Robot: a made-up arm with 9 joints. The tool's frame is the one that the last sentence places. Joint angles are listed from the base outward.
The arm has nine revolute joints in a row. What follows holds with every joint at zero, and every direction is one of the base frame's.
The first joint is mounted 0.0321 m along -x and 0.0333 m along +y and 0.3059 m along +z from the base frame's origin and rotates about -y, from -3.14 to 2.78 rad.
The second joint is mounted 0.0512 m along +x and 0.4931 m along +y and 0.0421 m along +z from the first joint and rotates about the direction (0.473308, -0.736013, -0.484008), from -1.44 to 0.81 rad.
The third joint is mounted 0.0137 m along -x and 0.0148 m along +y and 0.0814 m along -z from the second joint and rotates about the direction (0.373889, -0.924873, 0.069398), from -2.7 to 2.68 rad.
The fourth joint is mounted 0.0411 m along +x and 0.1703 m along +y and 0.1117 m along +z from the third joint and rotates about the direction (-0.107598, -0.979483, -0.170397), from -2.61 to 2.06 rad.
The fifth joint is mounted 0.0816 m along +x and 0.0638 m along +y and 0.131 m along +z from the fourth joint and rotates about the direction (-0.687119, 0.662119, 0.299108), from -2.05 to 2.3 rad.
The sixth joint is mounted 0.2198 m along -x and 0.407 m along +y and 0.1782 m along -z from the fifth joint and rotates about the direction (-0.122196, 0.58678, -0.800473), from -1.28 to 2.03 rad.
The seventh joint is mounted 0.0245 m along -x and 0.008 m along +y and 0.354 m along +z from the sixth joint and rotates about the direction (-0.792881, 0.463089, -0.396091), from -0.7 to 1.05 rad.
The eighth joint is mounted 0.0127 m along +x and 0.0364 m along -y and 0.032 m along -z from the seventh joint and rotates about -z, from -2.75 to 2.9 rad.
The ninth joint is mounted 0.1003 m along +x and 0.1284 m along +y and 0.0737 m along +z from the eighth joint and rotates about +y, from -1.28 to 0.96 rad.
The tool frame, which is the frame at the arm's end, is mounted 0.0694 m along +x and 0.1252 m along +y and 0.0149 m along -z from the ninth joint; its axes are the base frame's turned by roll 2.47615, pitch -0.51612 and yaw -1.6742 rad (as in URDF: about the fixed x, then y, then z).
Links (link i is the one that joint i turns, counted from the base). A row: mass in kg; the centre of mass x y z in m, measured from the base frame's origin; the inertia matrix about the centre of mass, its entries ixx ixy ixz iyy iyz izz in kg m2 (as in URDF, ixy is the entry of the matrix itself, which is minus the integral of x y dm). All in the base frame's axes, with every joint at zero. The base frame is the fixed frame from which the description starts. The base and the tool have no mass.
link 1: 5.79; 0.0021 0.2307 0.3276; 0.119 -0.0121 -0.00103 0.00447 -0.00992 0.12
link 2: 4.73; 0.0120 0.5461 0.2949; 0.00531 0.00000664 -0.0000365 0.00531 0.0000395 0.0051
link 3: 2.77; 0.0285 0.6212 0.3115; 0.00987 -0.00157 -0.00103 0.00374 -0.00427 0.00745
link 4: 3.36; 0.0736 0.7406 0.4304; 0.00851 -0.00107 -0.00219 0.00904 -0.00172 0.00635
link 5: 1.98; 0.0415 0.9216 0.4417; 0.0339 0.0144 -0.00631 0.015 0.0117 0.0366
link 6: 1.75; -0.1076 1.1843 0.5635; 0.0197 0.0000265 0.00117 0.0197 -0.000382 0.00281
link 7: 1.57; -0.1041 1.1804 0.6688; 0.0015 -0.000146 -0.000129 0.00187 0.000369 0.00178
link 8: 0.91; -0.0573 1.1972 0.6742; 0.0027 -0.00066 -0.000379 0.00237 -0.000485 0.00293
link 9: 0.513; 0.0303 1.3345 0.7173; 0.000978 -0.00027 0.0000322 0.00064 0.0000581 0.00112
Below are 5 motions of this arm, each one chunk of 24 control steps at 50 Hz.
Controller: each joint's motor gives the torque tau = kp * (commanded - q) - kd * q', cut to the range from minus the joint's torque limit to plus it. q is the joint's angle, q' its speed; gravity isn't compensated. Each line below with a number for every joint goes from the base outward.
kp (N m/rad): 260 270 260 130 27 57 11 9.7 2.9
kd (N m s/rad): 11 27 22 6.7 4.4 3 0.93 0.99 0.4
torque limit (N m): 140 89 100 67 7.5 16 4.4 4 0.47
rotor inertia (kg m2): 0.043 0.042 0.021 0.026 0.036 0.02 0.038 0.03 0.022
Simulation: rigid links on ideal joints. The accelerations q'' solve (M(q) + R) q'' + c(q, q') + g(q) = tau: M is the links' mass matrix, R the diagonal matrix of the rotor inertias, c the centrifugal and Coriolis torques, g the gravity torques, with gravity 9.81 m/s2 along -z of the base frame. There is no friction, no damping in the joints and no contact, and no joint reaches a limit. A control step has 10 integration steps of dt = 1/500 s. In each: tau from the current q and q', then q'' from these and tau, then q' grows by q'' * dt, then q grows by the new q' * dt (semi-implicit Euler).
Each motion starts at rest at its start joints. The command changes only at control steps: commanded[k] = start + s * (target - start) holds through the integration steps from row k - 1 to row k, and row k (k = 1, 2, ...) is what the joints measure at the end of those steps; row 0 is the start. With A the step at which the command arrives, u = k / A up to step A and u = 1 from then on. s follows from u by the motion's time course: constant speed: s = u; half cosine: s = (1 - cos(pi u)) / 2; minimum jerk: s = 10 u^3 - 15 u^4 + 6 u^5; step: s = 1 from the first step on.
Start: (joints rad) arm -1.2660 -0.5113 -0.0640 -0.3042 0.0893 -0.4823 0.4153 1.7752 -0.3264
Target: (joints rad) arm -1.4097 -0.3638 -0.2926 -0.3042 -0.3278 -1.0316 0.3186 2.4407 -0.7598
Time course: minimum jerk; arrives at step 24
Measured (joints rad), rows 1 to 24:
1: -1.2682 -0.5069 -0.0685 -0.3033 0.0896 -0.4844 0.4152 1.7754 -0.3265
2: -1.2723 -0.5011 -0.0756 -0.3070 0.0857 -0.4851 0.4150 1.7754 -0.3270
3: -1.2785 -0.4953 -0.0838 -0.3154 0.0786 -0.4829 0.4148 1.7757 -0.3282
4: -1.2864 -0.4893 -0.0932 -0.3274 0.0696 -0.4792 0.4146 1.7764 -0.3302
5: -1.2960 -0.4831 -0.1038 -0.3418 0.0592 -0.4762 0.4144 1.7780 -0.3331
6: -1.3069 -0.4764 -0.1159 -0.3577 0.0477 -0.4757 0.4139 1.7809 -0.3373
7: -1.3189 -0.4692 -0.1295 -0.3740 0.0350 -0.4793 0.4129 1.7855 -0.3432
8: -1.3318 -0.4613 -0.1447 -0.3900 0.0210 -0.4880 0.4110 1.7924 -0.3511
9: -1.3451 -0.4528 -0.1612 -0.4051 0.0057 -0.5022 0.4081 1.8021 -0.3612
10: -1.3587 -0.4437 -0.1788 -0.4189 -0.0112 -0.5221 0.4041 1.8152 -0.3739
11: -1.3722 -0.4339 -0.1973 -0.4311 -0.0295 -0.5473 0.3989 1.8320 -0.3893
12: -1.3856 -0.4236 -0.2163 -0.4415 -0.0492 -0.5771 0.3926 1.8529 -0.4074
13: -1.3985 -0.4127 -0.2353 -0.4503 -0.0702 -0.6107 0.3854 1.8779 -0.4281
14: -1.4108 -0.4015 -0.2542 -0.4573 -0.0921 -0.6470 0.3776 1.9068 -0.4512
15: -1.4223 -0.3900 -0.2724 -0.4628 -0.1148 -0.6849 0.3694 1.9393 -0.4764
16: -1.4327 -0.3784 -0.2896 -0.4669 -0.1380 -0.7234 0.3612 1.9748 -0.5031
17: -1.4420 -0.3670 -0.3056 -0.4695 -0.1612 -0.7611 0.3531 2.0126 -0.5309
18: -1.4500 -0.3561 -0.3201 -0.4710 -0.1841 -0.7971 0.3454 2.0516 -0.5591
19: -1.4564 -0.3457 -0.3329 -0.4712 -0.2065 -0.8301 0.3382 2.0908 -0.5871
20: -1.4612 -0.3362 -0.3438 -0.4702 -0.2279 -0.8595 0.3315 2.1291 -0.6141
21: -1.4644 -0.3278 -0.3528 -0.4682 -0.2483 -0.8846 0.3253 2.1654 -0.6395
22: -1.4661 -0.3205 -0.3599 -0.4651 -0.2673 -0.9049 0.3196 2.1988 -0.6629
23: -1.4663 -0.3145 -0.3650 -0.4610 -0.2849 -0.9204 0.3143 2.2285 -0.6838
24: -1.4654 -0.3097 -0.3685 -0.4562 -0.3009 -0.9316 0.3095 2.2539 -0.7020

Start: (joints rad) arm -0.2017 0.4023 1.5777 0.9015 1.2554 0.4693 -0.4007 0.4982 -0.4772
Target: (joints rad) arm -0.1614 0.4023 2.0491 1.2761 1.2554 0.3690 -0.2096 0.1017 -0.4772
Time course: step
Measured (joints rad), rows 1 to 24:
1: -0.2319 0.3847 1.6511 0.9538 1.2923 0.4301 -0.3788 0.4787 -0.4734
2: -0.2267 0.3758 1.7317 1.0198 1.3502 0.3837 -0.3403 0.4313 -0.4679
3: -0.2004 0.3775 1.8062 1.0749 1.4117 0.3443 -0.3000 0.3745 -0.4642
4: -0.1690 0.3847 1.8720 1.1143 1.4665 0.3165 -0.2641 0.3203 -0.4627
5: -0.1420 0.3934 1.9275 1.1393 1.5075 0.3014 -0.2337 0.2750 -0.4630
6: -0.1231 0.4013 1.9722 1.1532 1.5315 0.2968 -0.2080 0.2411 -0.4643
7: -0.1128 0.4071 2.0067 1.1600 1.5387 0.2993 -0.1857 0.2186 -0.4657
8: -0.1095 0.4105 2.0325 1.1632 1.5320 0.3048 -0.1660 0.2058 -0.4667
9: -0.1101 0.4112 2.0516 1.1657 1.5174 0.3105 -0.1496 0.2005 -0.4673
10: -0.1127 0.4102 2.0657 1.1680 1.4986 0.3157 -0.1371 0.2004 -0.4678
11: -0.1158 0.4082 2.0761 1.1702 1.4779 0.3203 -0.1284 0.2033 -0.4682
12: -0.1186 0.4060 2.0838 1.1723 1.4569 0.3244 -0.1233 0.2076 -0.4686
13: -0.1208 0.4038 2.0896 1.1743 1.4362 0.3278 -0.1212 0.2124 -0.4691
14: -0.1222 0.4019 2.0941 1.1761 1.4165 0.3305 -0.1215 0.2170 -0.4697
15: -0.1228 0.4003 2.0977 1.1778 1.3978 0.3325 -0.1237 0.2211 -0.4704
16: -0.1228 0.3993 2.1007 1.1793 1.3802 0.3339 -0.1272 0.2246 -0.4714
17: -0.1223 0.3986 2.1033 1.1806 1.3637 0.3347 -0.1317 0.2273 -0.4725
18: -0.1216 0.3982 2.1055 1.1815 1.3482 0.3350 -0.1366 0.2292 -0.4738
19: -0.1207 0.3980 2.1074 1.1823 1.3338 0.3347 -0.1418 0.2306 -0.4754
20: -0.1198 0.3981 2.1091 1.1827 1.3202 0.3341 -0.1469 0.2314 -0.4771
21: -0.1190 0.3982 2.1106 1.1830 1.3076 0.3332 -0.1519 0.2316 -0.4788
22: -0.1182 0.3984 2.1119 1.1830 1.2958 0.3321 -0.1565 0.2314 -0.4807
23: -0.1175 0.3987 2.1130 1.1829 1.2849 0.3308 -0.1608 0.2308 -0.4826
24: -0.1169 0.3990 2.1139 1.1827 1.2748 0.3295 -0.1646 0.2298 -0.4845

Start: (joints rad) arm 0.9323 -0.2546 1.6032 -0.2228 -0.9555 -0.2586 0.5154 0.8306 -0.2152
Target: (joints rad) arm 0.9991 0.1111 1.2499 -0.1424 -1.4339 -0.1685 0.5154 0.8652 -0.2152
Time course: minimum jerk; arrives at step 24
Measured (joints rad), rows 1 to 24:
1: 0.9337 -0.2547 1.6059 -0.2221 -0.9541 -0.2547 0.5136 0.8276 -0.2154
2: 0.9393 -0.2550 1.6108 -0.2219 -0.9531 -0.2480 0.5095 0.8205 -0.2158
3: 0.9484 -0.2547 1.6170 -0.2220 -0.9539 -0.2406 0.5040 0.8111 -0.2165
4: 0.9601 -0.2535 1.6236 -0.2213 -0.9576 -0.2336 0.4977 0.8004 -0.2175
5: 0.9735 -0.2505 1.6300 -0.2194 -0.9648 -0.2273 0.4909 0.7895 -0.2189
6: 0.9883 -0.2453 1.6353 -0.2157 -0.9761 -0.2220 0.4840 0.7791 -0.2208
7: 1.0039 -0.2374 1.6387 -0.2101 -0.9915 -0.2177 0.4769 0.7697 -0.2233
8: 1.0201 -0.2266 1.6399 -0.2026 -1.0112 -0.2142 0.4696 0.7615 -0.2265
9: 1.0365 -0.2127 1.6383 -0.1932 -1.0348 -0.2113 0.4623 0.7546 -0.2304
10: 1.0529 -0.1958 1.6339 -0.1823 -1.0620 -0.2089 0.4549 0.7491 -0.2349
11: 1.0691 -0.1759 1.6267 -0.1699 -1.0923 -0.2068 0.4475 0.7448 -0.2399
12: 1.0847 -0.1535 1.6168 -0.1565 -1.1250 -0.2050 0.4402 0.7417 -0.2454
13: 1.0996 -0.1289 1.6045 -0.1422 -1.1597 -0.2034 0.4333 0.7396 -0.2511
14: 1.1135 -0.1027 1.5902 -0.1273 -1.1957 -0.2022 0.4267 0.7384 -0.2570
15: 1.1262 -0.0755 1.5745 -0.1122 -1.2323 -0.2014 0.4209 0.7381 -0.2629
16: 1.1373 -0.0478 1.5578 -0.0971 -1.2690 -0.2011 0.4158 0.7386 -0.2686
17: 1.1469 -0.0203 1.5406 -0.0823 -1.3052 -0.2014 0.4116 0.7399 -0.2740
18: 1.1546 0.0062 1.5236 -0.0682 -1.3403 -0.2023 0.4086 0.7420 -0.2790
19: 1.1604 0.0313 1.5072 -0.0550 -1.3737 -0.2038 0.4066 0.7450 -0.2836
20: 1.1643 0.0544 1.4917 -0.0431 -1.4049 -0.2059 0.4058 0.7488 -0.2876
21: 1.1663 0.0750 1.4777 -0.0327 -1.4336 -0.2084 0.4061 0.7533 -0.2910
22: 1.1664 0.0928 1.4652 -0.0242 -1.4594 -0.2111 0.4075 0.7584 -0.2938
23: 1.1649 0.1077 1.4542 -0.0178 -1.4821 -0.2135 0.4097 0.7639 -0.2960
24: 1.1621 0.1197 1.4448 -0.0138 -1.5017 -0.2153 0.4126 0.7694 -0.2975

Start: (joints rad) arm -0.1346 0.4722 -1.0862 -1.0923 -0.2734 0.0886 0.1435 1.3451 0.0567
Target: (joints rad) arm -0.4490 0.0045 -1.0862 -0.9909 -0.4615 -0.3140 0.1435 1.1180 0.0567
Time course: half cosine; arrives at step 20
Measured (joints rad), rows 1 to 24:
1: -0.1421 0.4726 -1.0859 -1.0886 -0.2732 0.0837 0.1440 1.3460 0.0567
2: -0.1544 0.4711 -1.0873 -1.0852 -0.2760 0.0732 0.1454 1.3475 0.0564
3: -0.1691 0.4670 -1.0900 -1.0841 -0.2827 0.0619 0.1473 1.3476 0.0553
4: -0.1858 0.4603 -1.0937 -1.0849 -0.2930 0.0510 0.1492 1.3460 0.0536
5: -0.2048 0.4509 -1.0982 -1.0870 -0.3066 0.0399 0.1510 1.3424 0.0514
6: -0.2261 0.4386 -1.1033 -1.0897 -0.3233 0.0277 0.1525 1.3365 0.0487
7: -0.2497 0.4233 -1.1090 -1.0926 -0.3431 0.0136 0.1534 1.3281 0.0456
8: -0.2754 0.4050 -1.1152 -1.0953 -0.3659 -0.0024 0.1536 1.3167 0.0423
9: -0.3028 0.3837 -1.1220 -1.0977 -0.3916 -0.0201 0.1527 1.3023 0.0386
10: -0.3316 0.3595 -1.1294 -1.0999 -0.4199 -0.0388 0.1504 1.2845 0.0348
11: -0.3610 0.3325 -1.1373 -1.1019 -0.4508 -0.0577 0.1464 1.2630 0.0308
12: -0.3904 0.3028 -1.1457 -1.1038 -0.4854 -0.0756 0.1402 1.2376 0.0269
13: -0.4194 0.2707 -1.1545 -1.1056 -0.5243 -0.0921 0.1316 1.2081 0.0234
14: -0.4475 0.2367 -1.1640 -1.1074 -0.5675 -0.1066 0.1203 1.1752 0.0205
15: -0.4743 0.2013 -1.1741 -1.1096 -0.6145 -0.1189 0.1065 1.1397 0.0185
16: -0.4996 0.1651 -1.1849 -1.1125 -0.6644 -0.1288 0.0906 1.1025 0.0173
17: -0.5228 0.1288 -1.1964 -1.1162 -0.7157 -0.1360 0.0732 1.0650 0.0171
18: -0.5437 0.0929 -1.2085 -1.1211 -0.7665 -0.1406 0.0549 1.0286 0.0177
19: -0.5619 0.0583 -1.2213 -1.1273 -0.8147 -0.1426 0.0366 0.9946 0.0190
20: -0.5770 0.0255 -1.2345 -1.1349 -0.8577 -0.1417 0.0192 0.9644 0.0209
21: -0.5891 -0.0049 -1.2479 -1.1438 -0.8935 -0.1383 0.0034 0.9391 0.0230
22: -0.5983 -0.0326 -1.2610 -1.1539 -0.9204 -0.1325 -0.0100 0.9192 0.0253
23: -0.6048 -0.0572 -1.2732 -1.1644 -0.9374 -0.1249 -0.0205 0.9052 0.0276
24: -0.6089 -0.0789 -1.2843 -1.1746 -0.9439 -0.1162 -0.0279 0.8969 0.0297

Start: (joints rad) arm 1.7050 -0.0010 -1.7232 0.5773 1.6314 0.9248 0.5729 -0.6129 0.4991
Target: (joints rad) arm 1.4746 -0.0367 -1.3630 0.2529 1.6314 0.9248 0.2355 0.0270 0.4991
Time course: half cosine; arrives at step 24
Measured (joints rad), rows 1 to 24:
1: 1.7029 -0.0046 -1.7216 0.5799 1.6324 0.9204 0.5730 -0.6132 0.4992
2: 1.6959 -0.0117 -1.7203 0.5872 1.6333 0.9119 0.5722 -0.6155 0.4995
3: 1.6850 -0.0219 -1.7192 0.5958 1.6323 0.9029 0.5693 -0.6203 0.4998
4: 1.6711 -0.0346 -1.7179 0.6037 1.6285 0.8954 0.5634 -0.6267 0.5002
5: 1.6550 -0.0493 -1.7159 0.6095 1.6220 0.8902 0.5540 -0.6334 0.5005
6: 1.6375 -0.0651 -1.7128 0.6126 1.6129 0.8874 0.5408 -0.6389 0.5007
7: 1.6192 -0.0816 -1.7082 0.6127 1.6021 0.8867 0.5239 -0.6417 0.5007
8: 1.6004 -0.0980 -1.7017 0.6098 1.5900 0.8877 0.5037 -0.6405 0.5005
9: 1.5815 -0.1140 -1.6931 0.6038 1.5775 0.8896 0.4806 -0.6345 0.4999
10: 1.5628 -0.1292 -1.6825 0.5949 1.5650 0.8922 0.4553 -0.6231 0.4991
11: 1.5444 -0.1431 -1.6698 0.5830 1.5530 0.8949 0.4285 -0.6062 0.4978
12: 1.5266 -0.1555 -1.6552 0.5685 1.5418 0.8973 0.4007 -0.5840 0.4963
13: 1.5095 -0.1664 -1.6389 0.5516 1.5319 0.8993 0.3727 -0.5569 0.4945
14: 1.4932 -0.1755 -1.6212 0.5326 1.5233 0.9007 0.3450 -0.5258 0.4927
15: 1.4780 -0.1829 -1.6024 0.5121 1.5161 0.9014 0.3181 -0.4913 0.4908
16: 1.4638 -0.1887 -1.5829 0.4904 1.5105 0.9013 0.2925 -0.4546 0.4890
17: 1.4510 -0.1928 -1.5630 0.4683 1.5063 0.9005 0.2684 -0.4165 0.4875
18: 1.4395 -0.1954 -1.5432 0.4462 1.5035 0.8990 0.2463 -0.3781 0.4862
19: 1.4295 -0.1966 -1.5238 0.4247 1.5020 0.8971 0.2261 -0.3402 0.4853
20: 1.4212 -0.1966 -1.5053 0.4043 1.5017 0.8948 0.2082 -0.3037 0.4847
21: 1.4146 -0.1955 -1.4879 0.3856 1.5025 0.8924 0.1925 -0.2693 0.4845
22: 1.4097 -0.1936 -1.4720 0.3691 1.5042 0.8898 0.1793 -0.2376 0.4847
23: 1.4066 -0.1909 -1.4580 0.3551 1.5068 0.8874 0.1684 -0.2093 0.4852
24: 1.4053 -0.1878 -1.4460 0.3439 1.5101 0.8852 0.1601 -0.1846 0.4860

